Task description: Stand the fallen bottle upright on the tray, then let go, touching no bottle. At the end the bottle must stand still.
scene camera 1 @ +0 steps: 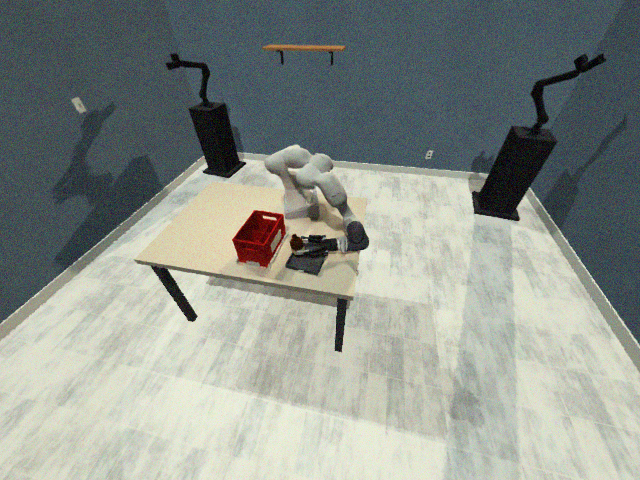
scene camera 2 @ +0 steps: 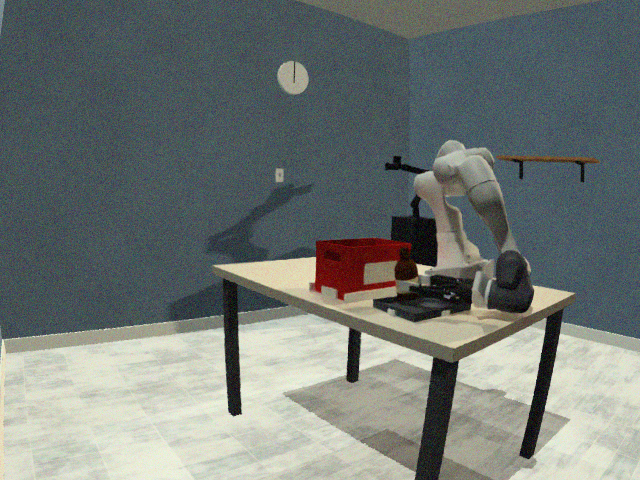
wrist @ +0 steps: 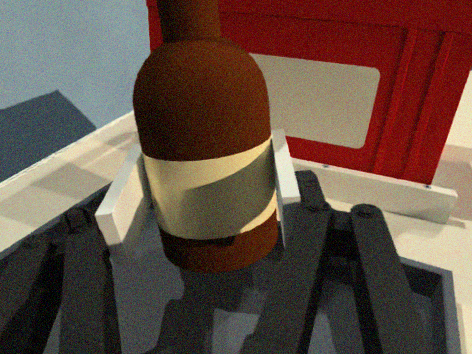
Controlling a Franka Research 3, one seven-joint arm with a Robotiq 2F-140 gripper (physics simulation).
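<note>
The brown bottle (scene camera 1: 296,241) (scene camera 2: 405,269) (wrist: 202,100) with a cream label stands upright, neck up, at the crate side of the dark tray (scene camera 1: 305,265) (scene camera 2: 417,313) (wrist: 448,305). In scene camera 2 its base is at the level of the tray; whether it touches the tray floor is hard to tell. My gripper (scene camera 1: 298,250) (scene camera 2: 407,290) (wrist: 210,159) is shut on the bottle, with one pale pad on each side of the label. It reaches in low and nearly level over the tray. The fingers hide part of the tray floor.
A red crate (scene camera 1: 251,254) (scene camera 2: 336,268) (wrist: 325,30) stands close beside the tray, on the bottle's far side from the arm. Pale strips (scene camera 2: 369,294) (wrist: 400,195) run along its base. The table's front edge (scene camera 1: 248,280) (scene camera 2: 330,313) lies near the tray.
</note>
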